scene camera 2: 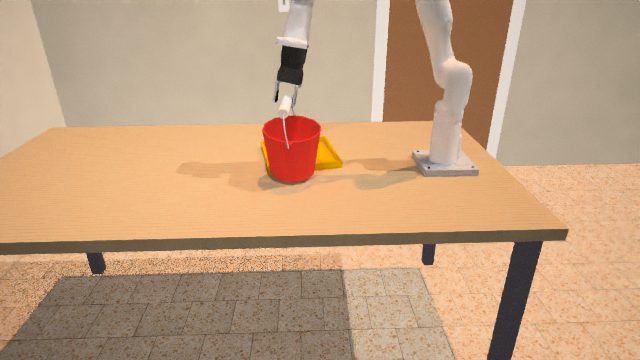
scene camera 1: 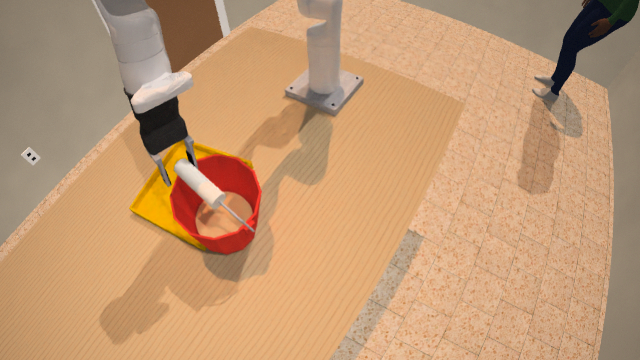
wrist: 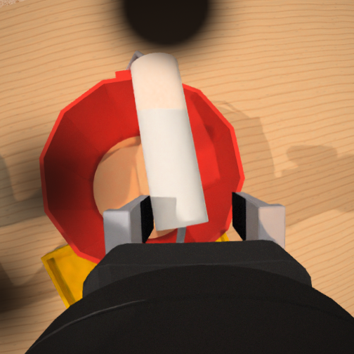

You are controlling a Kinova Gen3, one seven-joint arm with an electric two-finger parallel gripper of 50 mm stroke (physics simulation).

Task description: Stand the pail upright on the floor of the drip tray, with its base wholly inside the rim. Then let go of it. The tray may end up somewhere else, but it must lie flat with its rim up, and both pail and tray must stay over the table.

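Places are measured from the arm's base along level axes (x ahead, y left, z up), in metres.
Where they show: gripper, fingertip midpoint: (scene camera 1: 180, 174); arm's base at its link origin: (scene camera 2: 442, 159) (scene camera 1: 324, 84).
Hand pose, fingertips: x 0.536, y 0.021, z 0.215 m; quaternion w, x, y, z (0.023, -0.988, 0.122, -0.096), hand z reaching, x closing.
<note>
Things, the pixels of their top centre, and the offset from my fingertips. Level surfaces: height alone.
- red pail at its top centre: (scene camera 1: 196, 164) (scene camera 2: 290, 97) dx -0.021, dy +0.034, dz +0.027 m
- yellow drip tray at its top centre: (scene camera 1: 187, 185) (scene camera 2: 299, 150) dx -0.045, dy -0.141, dz -0.214 m
- pail's white handle grip at its top centre: (scene camera 1: 194, 175) (scene camera 2: 284, 99) dx -0.004, dy +0.046, dz +0.027 m
- wooden table at its surface level: dz -0.239 m
The red pail (scene camera 1: 182, 220) (scene camera 2: 291, 162) (wrist: 65, 185) stands at the front edge of the yellow drip tray (scene camera 1: 150, 207) (scene camera 2: 328, 155) (wrist: 72, 270). Its base reaches past the tray's front rim in scene camera 2. The pail leans a little toward that camera; the contact under its base is hidden. The tray lies rim up, partly covered by the pail. The pail's white handle grip (scene camera 1: 200, 184) (scene camera 2: 285, 106) (wrist: 170, 150) hangs over the opening on its wire. My gripper (scene camera 1: 181, 173) (scene camera 2: 285, 102) (wrist: 192, 210) is wide open at the rear end of the grip, holding nothing.
The wooden table (scene camera 1: 300, 275) (scene camera 2: 150, 210) (wrist: 300, 65) bears both things. The robot's base plate (scene camera 1: 332, 102) (scene camera 2: 450, 170) stands to the right in scene camera 2. A person (scene camera 1: 575, 45) stands on the floor beyond the table in scene camera 1.
</note>
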